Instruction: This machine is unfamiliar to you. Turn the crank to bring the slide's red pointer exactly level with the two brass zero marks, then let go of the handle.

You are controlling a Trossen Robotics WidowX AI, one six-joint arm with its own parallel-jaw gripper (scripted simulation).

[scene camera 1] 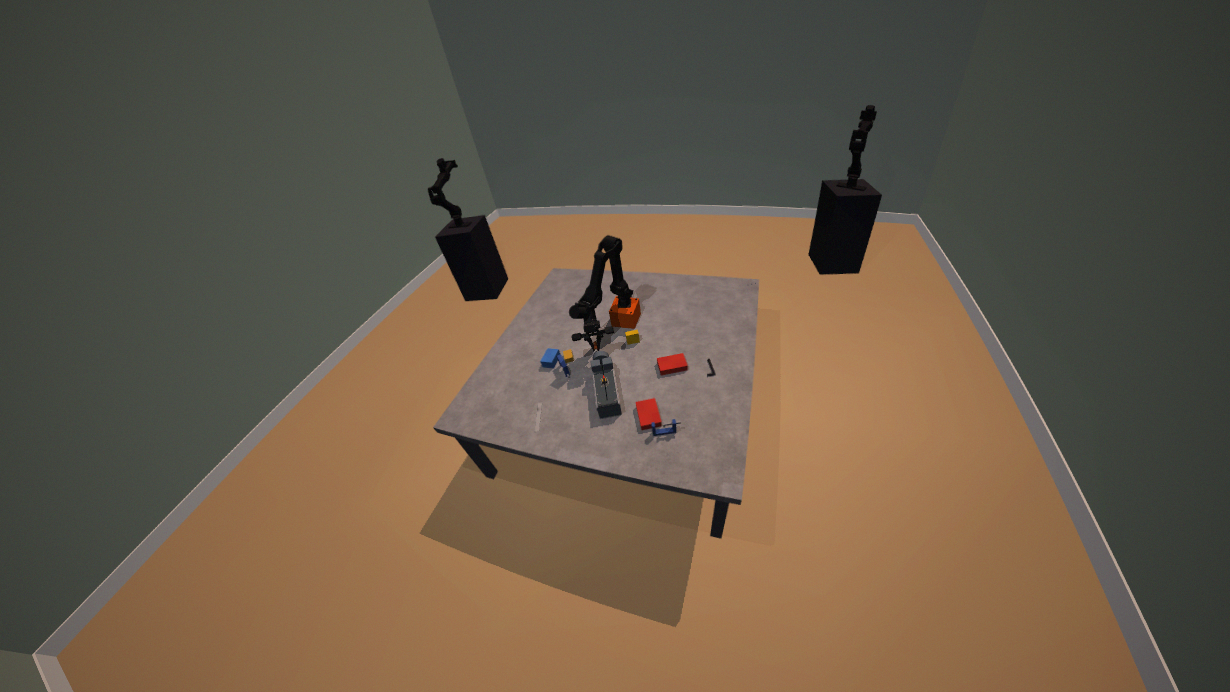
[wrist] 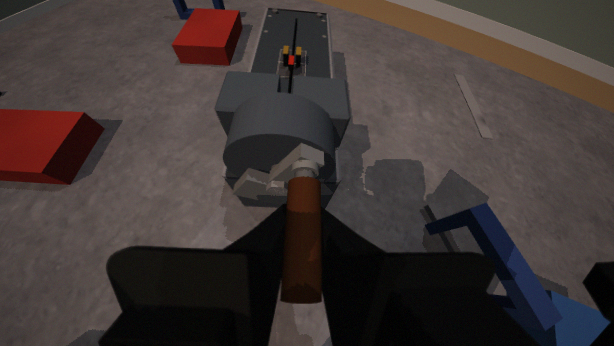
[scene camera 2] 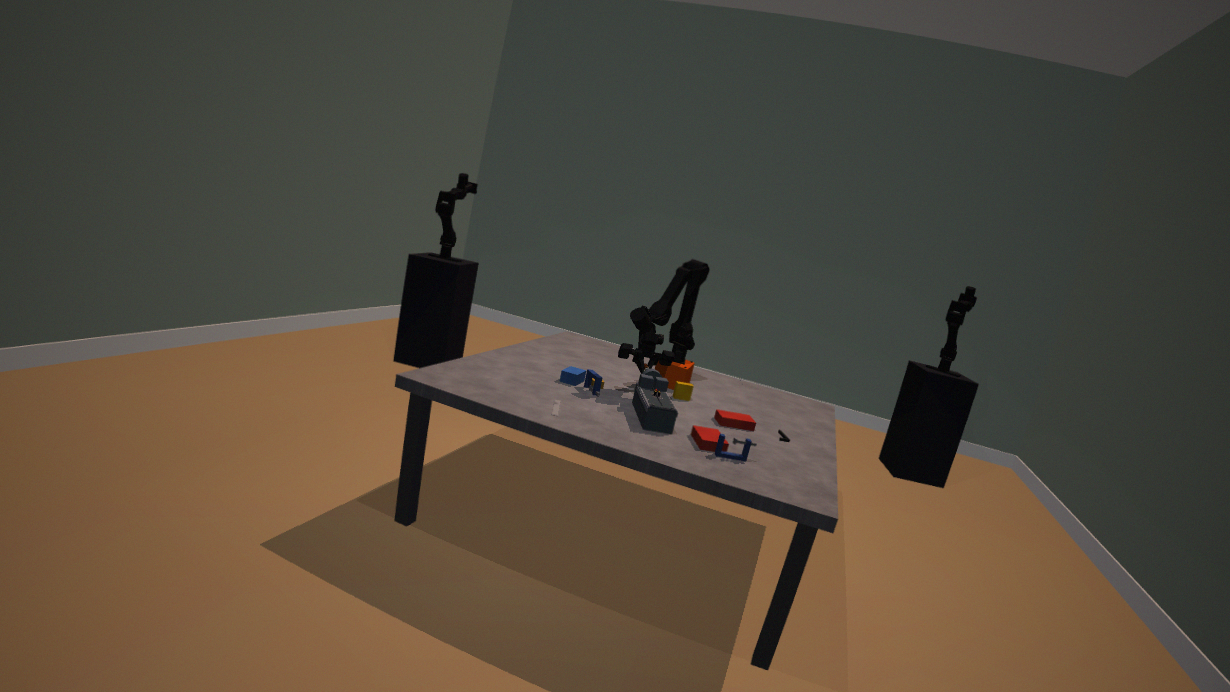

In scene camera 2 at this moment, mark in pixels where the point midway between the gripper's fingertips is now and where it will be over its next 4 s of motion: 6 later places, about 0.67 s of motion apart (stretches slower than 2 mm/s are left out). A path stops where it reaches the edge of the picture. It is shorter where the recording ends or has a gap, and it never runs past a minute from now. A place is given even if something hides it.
My gripper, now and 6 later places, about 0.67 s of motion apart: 645,375; 639,382; 640,388; 642,391; 644,392; 645,392; 650,392
